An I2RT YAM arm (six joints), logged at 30 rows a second.
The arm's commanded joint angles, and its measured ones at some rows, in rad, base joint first. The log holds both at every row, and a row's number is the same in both.
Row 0, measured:
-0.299, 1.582, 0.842, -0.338, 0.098, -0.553
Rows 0 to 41, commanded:
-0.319, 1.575, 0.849, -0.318, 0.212, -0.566
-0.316, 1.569, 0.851, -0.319, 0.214, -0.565
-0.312, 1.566, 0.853, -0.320, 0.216, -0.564
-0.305, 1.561, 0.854, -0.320, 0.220, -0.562
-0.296, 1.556, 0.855, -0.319, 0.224, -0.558
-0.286, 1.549, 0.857, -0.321, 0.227, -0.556
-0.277, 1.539, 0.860, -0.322, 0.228, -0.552
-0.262, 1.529, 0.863, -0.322, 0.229, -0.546
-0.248, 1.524, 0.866, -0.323, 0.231, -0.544
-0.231, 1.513, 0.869, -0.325, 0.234, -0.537
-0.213, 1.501, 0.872, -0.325, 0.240, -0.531
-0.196, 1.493, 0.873, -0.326, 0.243, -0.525
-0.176, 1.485, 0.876, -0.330, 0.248, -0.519
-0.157, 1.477, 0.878, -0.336, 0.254, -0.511
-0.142, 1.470, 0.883, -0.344, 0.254, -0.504
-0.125, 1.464, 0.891, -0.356, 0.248, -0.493
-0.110, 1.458, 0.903, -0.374, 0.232, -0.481
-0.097, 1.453, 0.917, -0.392, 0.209, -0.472
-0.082, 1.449, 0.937, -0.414, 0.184, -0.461
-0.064, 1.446, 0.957, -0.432, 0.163, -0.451
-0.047, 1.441, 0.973, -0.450, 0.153, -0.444
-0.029, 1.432, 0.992, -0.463, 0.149, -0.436
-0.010, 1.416, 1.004, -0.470, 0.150, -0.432
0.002, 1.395, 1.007, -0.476, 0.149, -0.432
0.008, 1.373, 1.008, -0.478, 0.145, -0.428
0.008, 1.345, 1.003, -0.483, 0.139, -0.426
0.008, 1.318, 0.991, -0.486, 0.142, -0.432
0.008, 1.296, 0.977, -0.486, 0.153, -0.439
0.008, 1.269, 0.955, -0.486, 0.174, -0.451
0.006, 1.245, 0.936, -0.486, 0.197, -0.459
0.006, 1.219, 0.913, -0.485, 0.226, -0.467
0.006, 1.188, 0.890, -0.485, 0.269, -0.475
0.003, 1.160, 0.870, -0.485, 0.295, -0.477
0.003, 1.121, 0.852, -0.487, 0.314, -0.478
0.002, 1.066, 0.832, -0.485, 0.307, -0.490
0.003, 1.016, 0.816, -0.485, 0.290, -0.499
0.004, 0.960, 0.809, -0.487, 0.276, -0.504
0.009, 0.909, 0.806, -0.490, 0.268, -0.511
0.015, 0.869, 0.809, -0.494, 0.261, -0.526
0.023, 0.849, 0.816, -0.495, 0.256, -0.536
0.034, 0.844, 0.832, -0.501, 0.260, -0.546
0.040, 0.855, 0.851, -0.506, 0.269, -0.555
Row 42, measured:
0.021, 0.858, 0.820, -0.492, 0.254, -0.514
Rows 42 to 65, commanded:
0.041, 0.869, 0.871, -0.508, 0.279, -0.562
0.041, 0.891, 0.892, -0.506, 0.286, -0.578
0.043, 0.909, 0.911, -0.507, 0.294, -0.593
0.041, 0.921, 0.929, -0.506, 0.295, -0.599
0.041, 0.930, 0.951, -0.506, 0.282, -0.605
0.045, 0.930, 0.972, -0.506, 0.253, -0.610
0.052, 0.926, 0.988, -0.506, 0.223, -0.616
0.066, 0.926, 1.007, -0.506, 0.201, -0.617
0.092, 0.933, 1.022, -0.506, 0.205, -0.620
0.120, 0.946, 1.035, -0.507, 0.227, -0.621
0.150, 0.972, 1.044, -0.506, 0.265, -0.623
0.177, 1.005, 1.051, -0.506, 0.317, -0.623
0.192, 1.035, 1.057, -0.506, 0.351, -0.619
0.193, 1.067, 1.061, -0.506, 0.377, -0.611
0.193, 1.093, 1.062, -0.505, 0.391, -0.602
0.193, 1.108, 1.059, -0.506, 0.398, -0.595
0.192, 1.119, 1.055, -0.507, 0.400, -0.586
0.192, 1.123, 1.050, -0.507, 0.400, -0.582
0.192, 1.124, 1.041, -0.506, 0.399, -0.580
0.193, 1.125, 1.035, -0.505, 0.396, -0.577
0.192, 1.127, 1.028, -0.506, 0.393, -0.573
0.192, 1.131, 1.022, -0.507, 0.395, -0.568
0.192, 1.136, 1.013, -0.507, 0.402, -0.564
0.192, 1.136, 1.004, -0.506, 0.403, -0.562
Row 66, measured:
0.189, 1.142, 1.023, -0.496, 0.373, -0.596
